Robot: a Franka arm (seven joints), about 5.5 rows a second.
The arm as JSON. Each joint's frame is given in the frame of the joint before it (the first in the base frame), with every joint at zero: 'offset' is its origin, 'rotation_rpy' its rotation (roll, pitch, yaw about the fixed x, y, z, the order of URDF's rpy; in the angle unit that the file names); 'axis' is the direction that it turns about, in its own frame. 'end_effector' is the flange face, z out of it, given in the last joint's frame.
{
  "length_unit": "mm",
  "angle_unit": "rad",
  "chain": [
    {
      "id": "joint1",
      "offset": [
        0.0,
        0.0,
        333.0
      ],
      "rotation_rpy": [
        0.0,
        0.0,
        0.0
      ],
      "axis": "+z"
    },
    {
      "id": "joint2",
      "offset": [
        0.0,
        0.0,
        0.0
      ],
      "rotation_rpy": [
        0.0,
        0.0,
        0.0
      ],
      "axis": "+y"
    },
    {
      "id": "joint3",
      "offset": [
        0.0,
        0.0,
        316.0
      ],
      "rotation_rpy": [
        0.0,
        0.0,
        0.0
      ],
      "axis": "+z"
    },
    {
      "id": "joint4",
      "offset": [
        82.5,
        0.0,
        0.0
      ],
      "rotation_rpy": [
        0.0,
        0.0,
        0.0
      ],
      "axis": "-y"
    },
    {
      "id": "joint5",
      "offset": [
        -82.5,
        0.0,
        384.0
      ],
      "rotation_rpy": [
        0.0,
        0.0,
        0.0
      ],
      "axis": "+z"
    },
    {
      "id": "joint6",
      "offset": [
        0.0,
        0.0,
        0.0
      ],
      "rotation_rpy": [
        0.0,
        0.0,
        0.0
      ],
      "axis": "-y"
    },
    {
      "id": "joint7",
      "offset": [
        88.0,
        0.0,
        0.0
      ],
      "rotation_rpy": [
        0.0,
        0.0,
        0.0
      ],
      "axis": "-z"
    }
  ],
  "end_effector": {
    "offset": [
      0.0,
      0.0,
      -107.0
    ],
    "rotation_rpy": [
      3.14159,
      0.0,
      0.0
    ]
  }
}
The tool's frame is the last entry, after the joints.
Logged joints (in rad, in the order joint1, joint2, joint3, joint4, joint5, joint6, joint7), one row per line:
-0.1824, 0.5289, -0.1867, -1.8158, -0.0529, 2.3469, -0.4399
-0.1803, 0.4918, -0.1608, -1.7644, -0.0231, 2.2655, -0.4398
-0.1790, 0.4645, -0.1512, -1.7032, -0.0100, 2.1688, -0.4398
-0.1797, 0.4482, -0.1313, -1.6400, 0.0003, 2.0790, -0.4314
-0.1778, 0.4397, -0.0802, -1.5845, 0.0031, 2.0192, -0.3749
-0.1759, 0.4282, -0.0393, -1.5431, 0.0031, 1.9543, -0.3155
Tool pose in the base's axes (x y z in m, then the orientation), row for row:
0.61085, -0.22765, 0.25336, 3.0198, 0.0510, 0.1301
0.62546, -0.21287, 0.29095, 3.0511, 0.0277, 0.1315
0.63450, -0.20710, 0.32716, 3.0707, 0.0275, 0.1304
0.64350, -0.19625, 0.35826, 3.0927, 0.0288, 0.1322
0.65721, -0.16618, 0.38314, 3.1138, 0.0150, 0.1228
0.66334, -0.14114, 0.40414, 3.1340, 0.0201, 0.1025
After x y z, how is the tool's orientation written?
As angles about the fixed x, y, z axes (roll, pitch, yaw), in radians.
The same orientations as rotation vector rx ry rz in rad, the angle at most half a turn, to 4 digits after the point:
3.0094, 0.2007, -0.0648
3.0426, 0.2023, -0.0331
3.0622, 0.2014, -0.0350
3.0838, 0.2052, -0.0394
3.1070, 0.1913, -0.0206
3.1287, 0.1606, -0.0308

